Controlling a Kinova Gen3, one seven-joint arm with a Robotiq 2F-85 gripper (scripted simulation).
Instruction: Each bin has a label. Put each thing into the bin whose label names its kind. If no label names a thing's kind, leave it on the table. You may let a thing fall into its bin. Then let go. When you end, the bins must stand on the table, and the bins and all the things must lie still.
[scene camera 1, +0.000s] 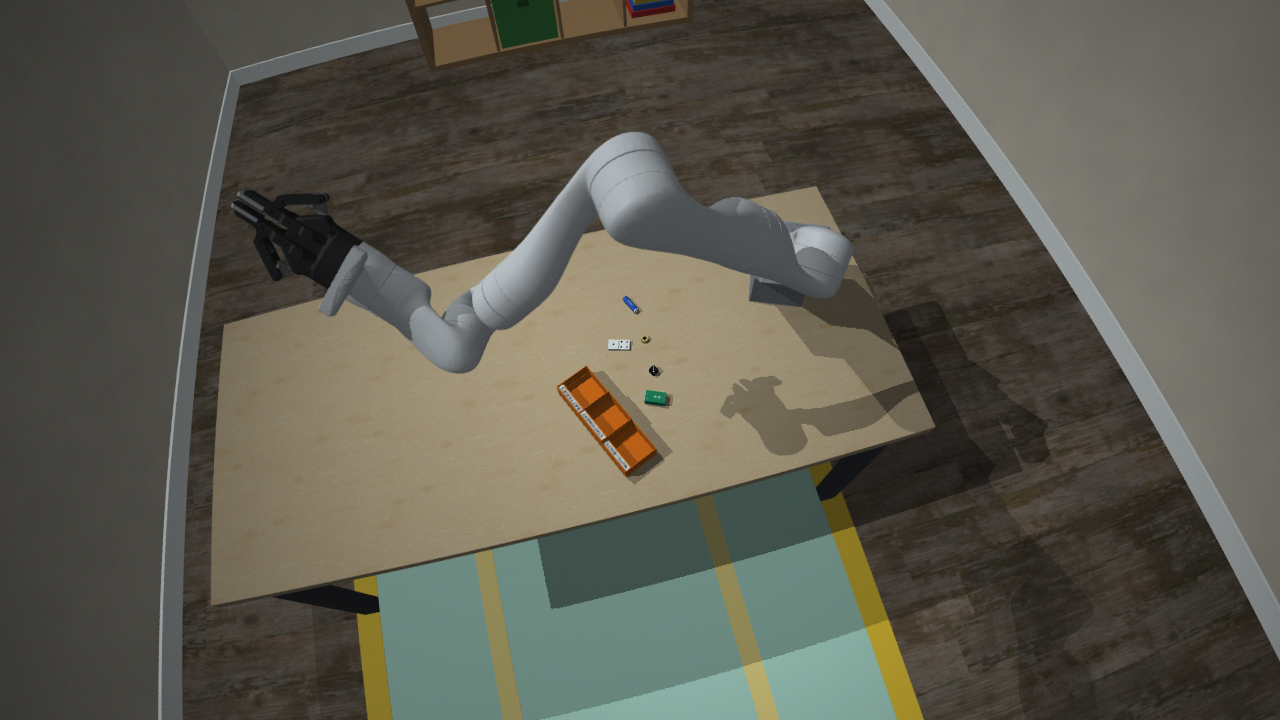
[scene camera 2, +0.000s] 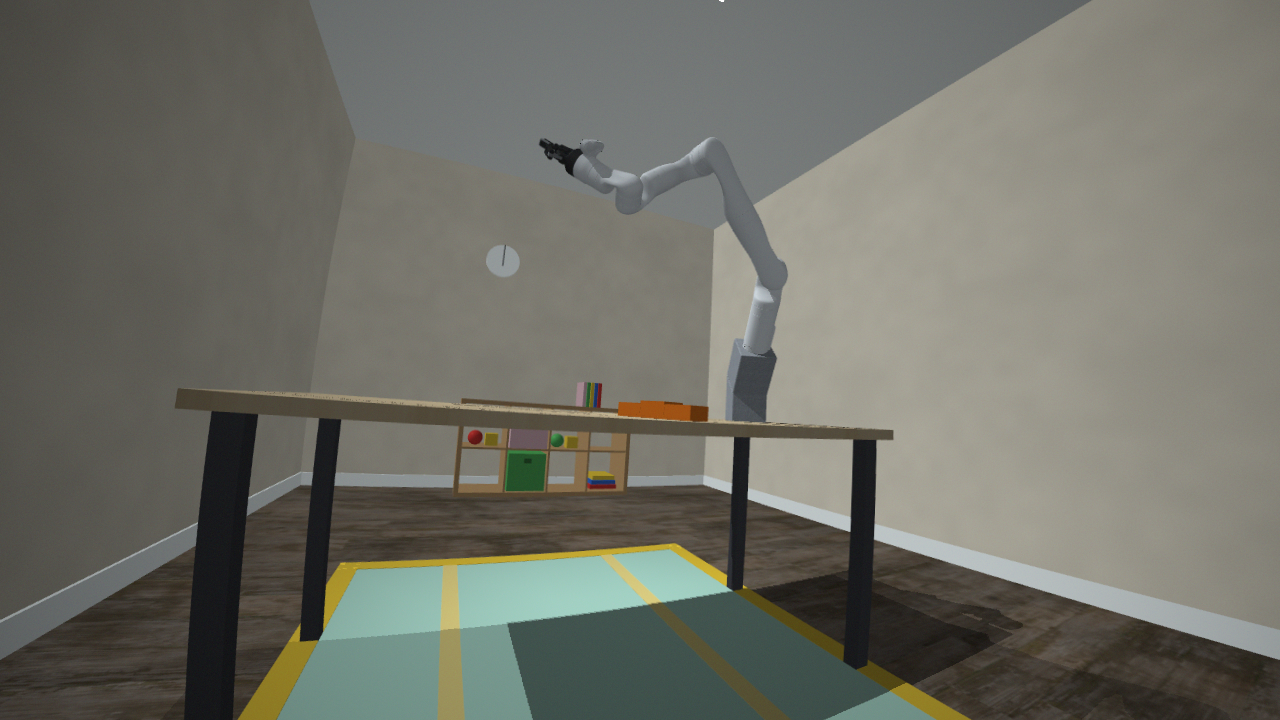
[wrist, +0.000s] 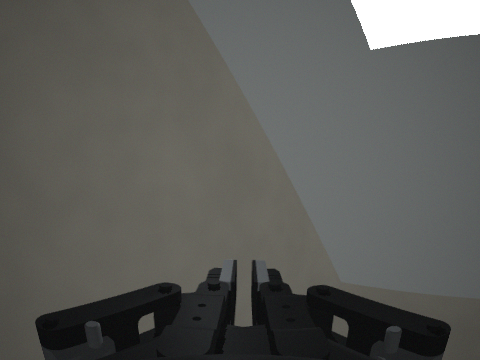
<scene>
In view: my gripper (scene camera 1: 237, 198).
My gripper also shows in the wrist view (wrist: 244, 276).
</scene>
